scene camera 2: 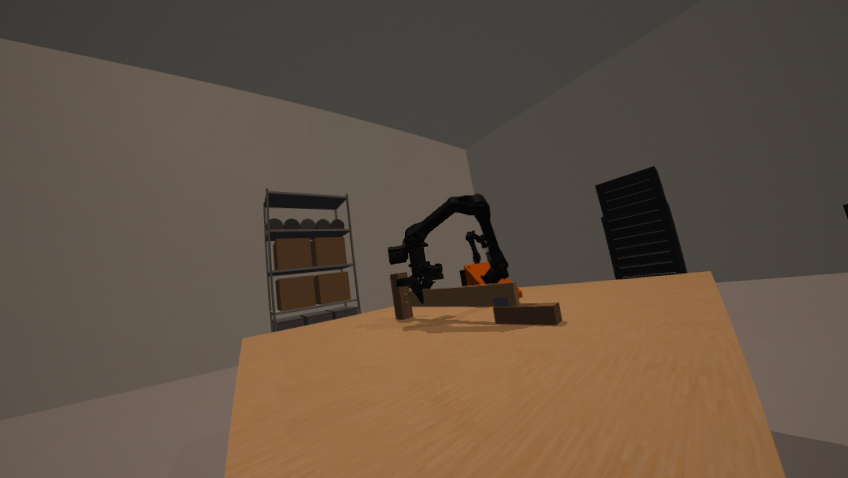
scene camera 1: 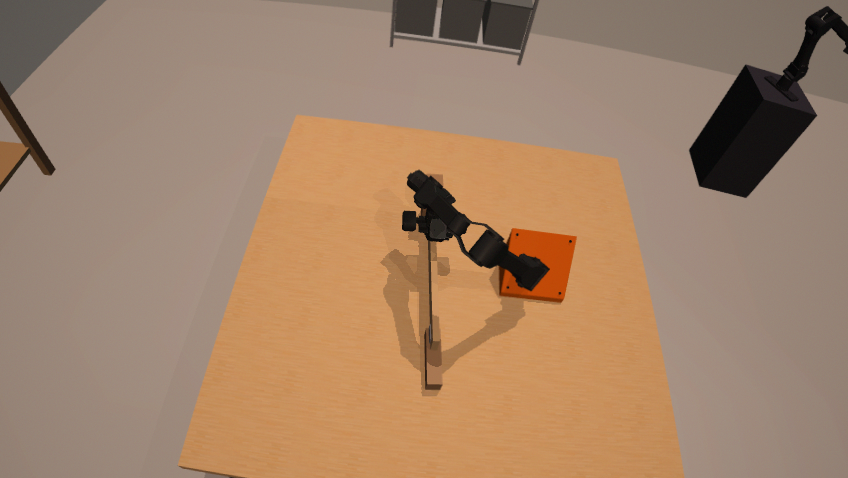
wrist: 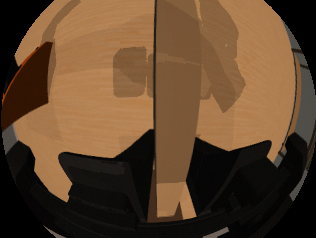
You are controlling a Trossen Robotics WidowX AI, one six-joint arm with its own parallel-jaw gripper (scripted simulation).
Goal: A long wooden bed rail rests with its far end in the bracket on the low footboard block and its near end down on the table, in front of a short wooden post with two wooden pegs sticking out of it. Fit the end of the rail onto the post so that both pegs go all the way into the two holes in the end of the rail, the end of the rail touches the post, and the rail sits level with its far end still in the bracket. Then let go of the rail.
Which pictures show my gripper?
Scene camera 2, scene camera 1 and the wrist view: all of them.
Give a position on a wooden rail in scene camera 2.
482, 295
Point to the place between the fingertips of my gripper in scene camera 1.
431, 239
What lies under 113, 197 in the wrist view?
My gripper.
